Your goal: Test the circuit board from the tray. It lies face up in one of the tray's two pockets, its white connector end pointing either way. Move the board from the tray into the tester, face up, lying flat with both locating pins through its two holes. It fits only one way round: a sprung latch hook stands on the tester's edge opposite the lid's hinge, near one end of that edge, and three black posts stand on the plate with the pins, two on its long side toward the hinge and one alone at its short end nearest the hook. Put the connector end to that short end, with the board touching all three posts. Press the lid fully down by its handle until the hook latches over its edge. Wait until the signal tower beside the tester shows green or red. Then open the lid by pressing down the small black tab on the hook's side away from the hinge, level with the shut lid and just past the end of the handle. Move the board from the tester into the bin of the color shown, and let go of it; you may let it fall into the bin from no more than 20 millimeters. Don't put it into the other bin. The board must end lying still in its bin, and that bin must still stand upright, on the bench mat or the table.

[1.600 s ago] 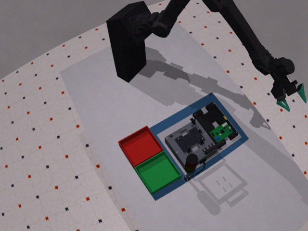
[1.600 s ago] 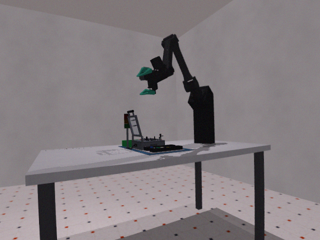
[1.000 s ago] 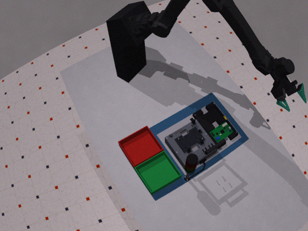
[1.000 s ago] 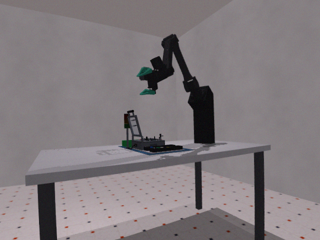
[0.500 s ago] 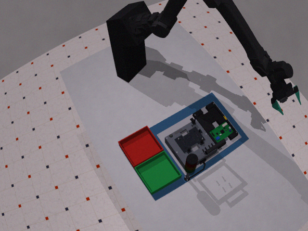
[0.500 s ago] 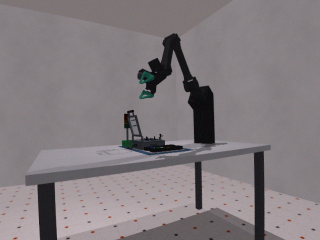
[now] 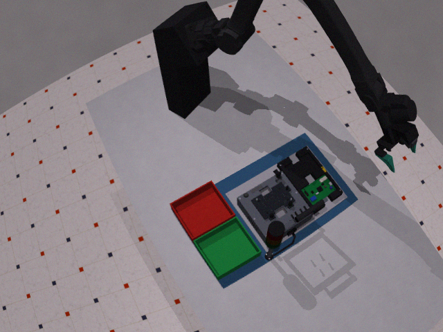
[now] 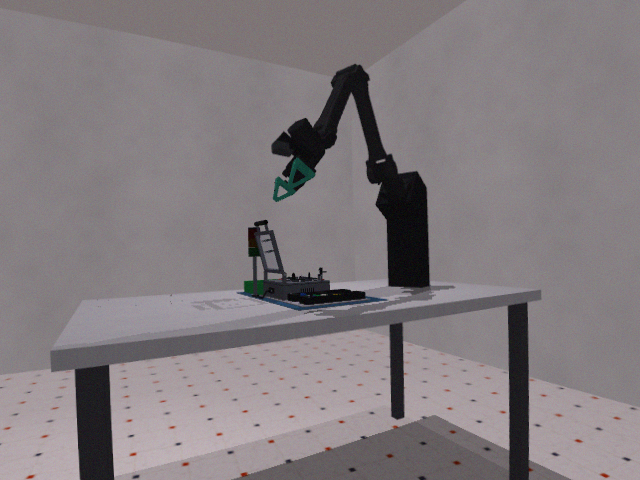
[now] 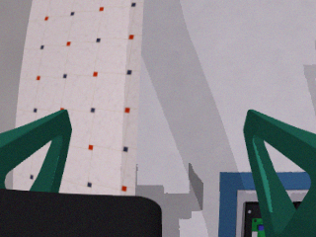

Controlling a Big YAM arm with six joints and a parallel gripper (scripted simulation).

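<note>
Now: hand 310 mm above the green circuit board, 170 mm to the left of it and 140 mm past it. Round my hand: latch hook (300 mm to the right, 240 mm below, 220 mm behind); then tester lid (320 mm to the right, 140 mm below, 30 mm behind); then tester plate (340 mm to the right, 260 mm below, 150 mm behind).
</note>
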